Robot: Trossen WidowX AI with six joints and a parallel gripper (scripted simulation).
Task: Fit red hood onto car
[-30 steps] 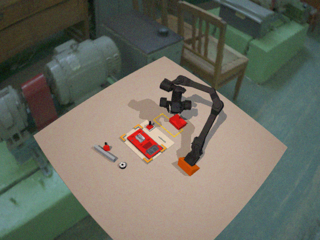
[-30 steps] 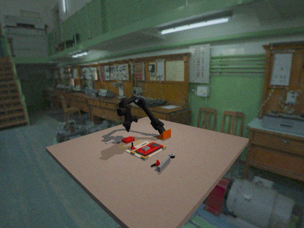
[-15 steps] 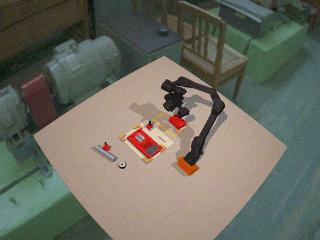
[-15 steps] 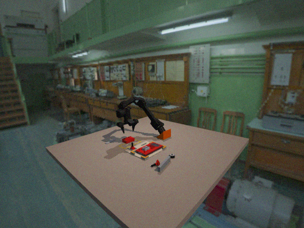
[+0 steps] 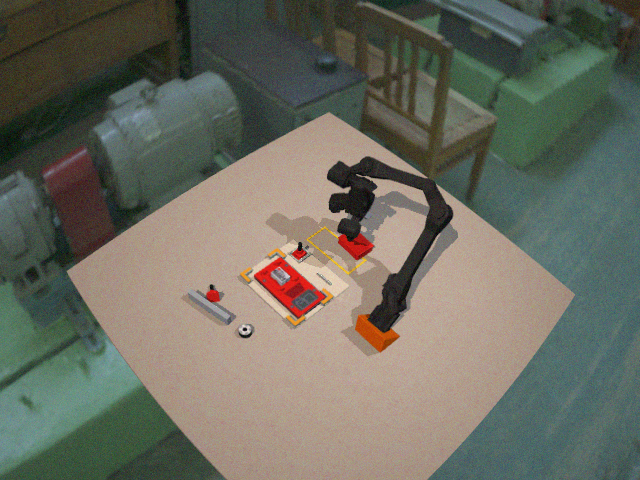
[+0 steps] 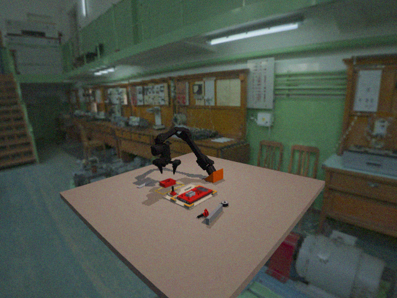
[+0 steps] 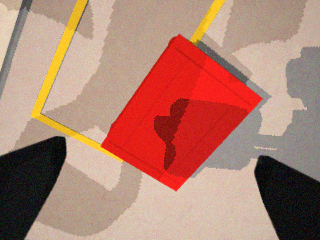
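The red hood lies 70 mm below my gripper tip and 10 mm to the right of it. Also, from my gripper tip: grey engine block 260 mm to the left, 60 mm below, 60 mm ahead; then beige jig 240 mm to the left, 70 mm below, 40 mm ahead; then small round wheel 460 mm to the left, 70 mm below, 10 mm ahead.
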